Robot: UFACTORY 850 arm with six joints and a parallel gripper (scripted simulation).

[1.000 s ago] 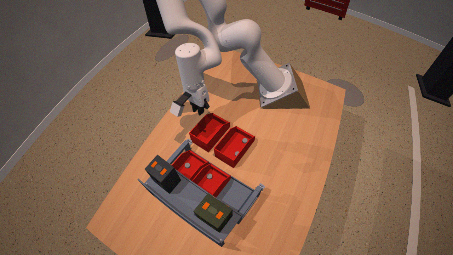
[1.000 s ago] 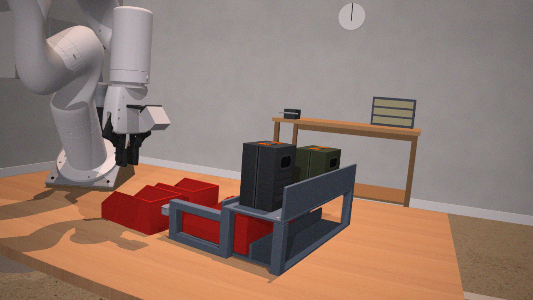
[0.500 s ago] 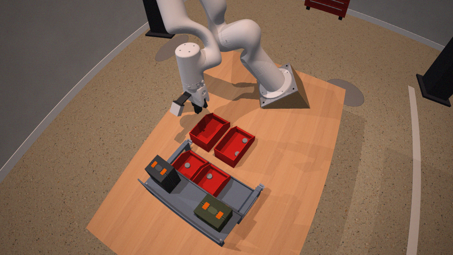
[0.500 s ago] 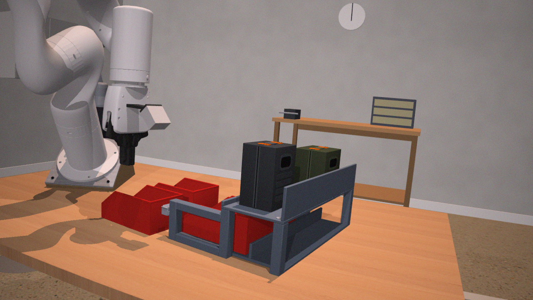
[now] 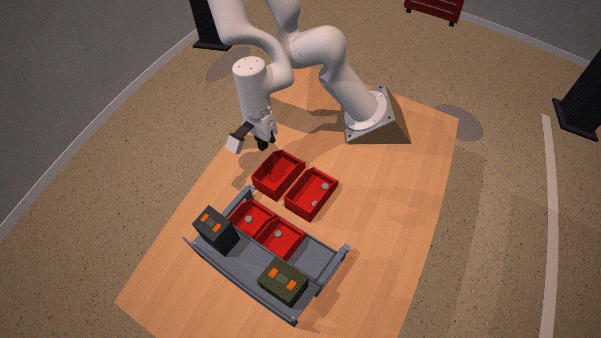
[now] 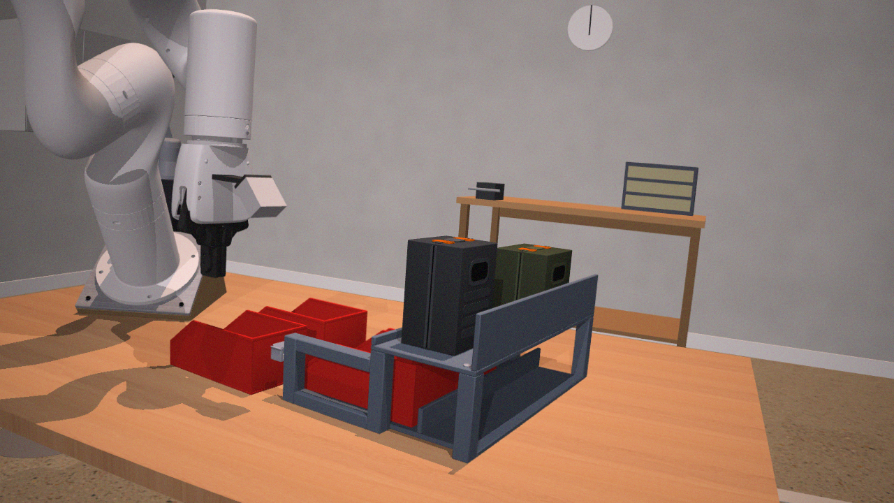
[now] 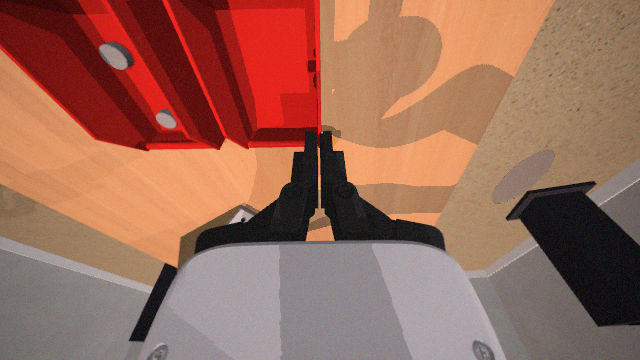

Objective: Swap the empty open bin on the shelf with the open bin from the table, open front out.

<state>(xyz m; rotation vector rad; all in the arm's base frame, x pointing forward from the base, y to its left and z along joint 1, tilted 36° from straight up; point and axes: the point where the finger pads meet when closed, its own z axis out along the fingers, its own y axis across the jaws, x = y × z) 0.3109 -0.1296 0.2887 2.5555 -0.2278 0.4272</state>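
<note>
Right now the shelf front lip is 17 cm ahead of my hand, 17 cm to the left of it and 15 cm below it. From my hand the other things lie so: grey back panel (43 cm ahead, 10 cm to the left, 3 cm below); black case (32 cm ahead); green case (38 cm ahead, 23 cm to the left, 1 cm below).
</note>
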